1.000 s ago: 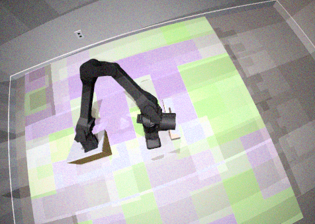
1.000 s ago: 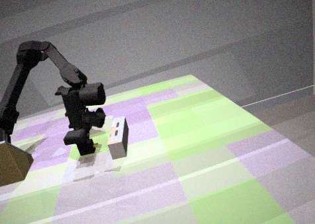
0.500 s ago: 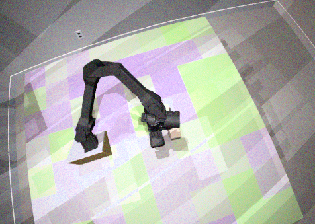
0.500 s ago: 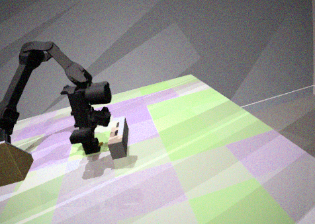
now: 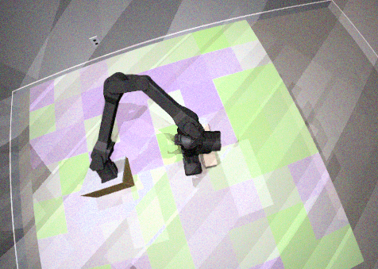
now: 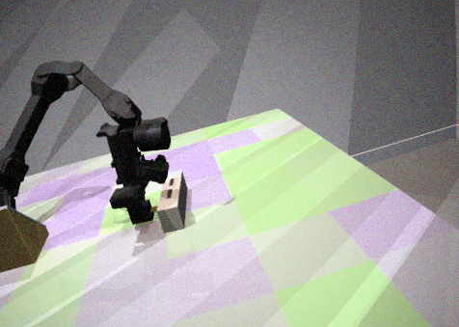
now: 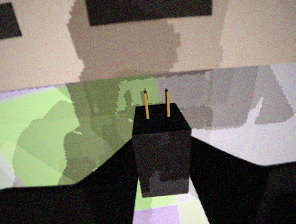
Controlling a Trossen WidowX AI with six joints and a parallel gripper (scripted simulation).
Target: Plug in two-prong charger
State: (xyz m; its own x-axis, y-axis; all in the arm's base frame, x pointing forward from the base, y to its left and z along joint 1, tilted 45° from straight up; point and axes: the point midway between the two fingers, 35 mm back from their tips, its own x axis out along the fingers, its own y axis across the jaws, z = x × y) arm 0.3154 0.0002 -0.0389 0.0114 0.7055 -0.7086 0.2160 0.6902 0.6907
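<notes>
My gripper tip is now 2 cm short of the charger and 1 cm below it.
</notes>
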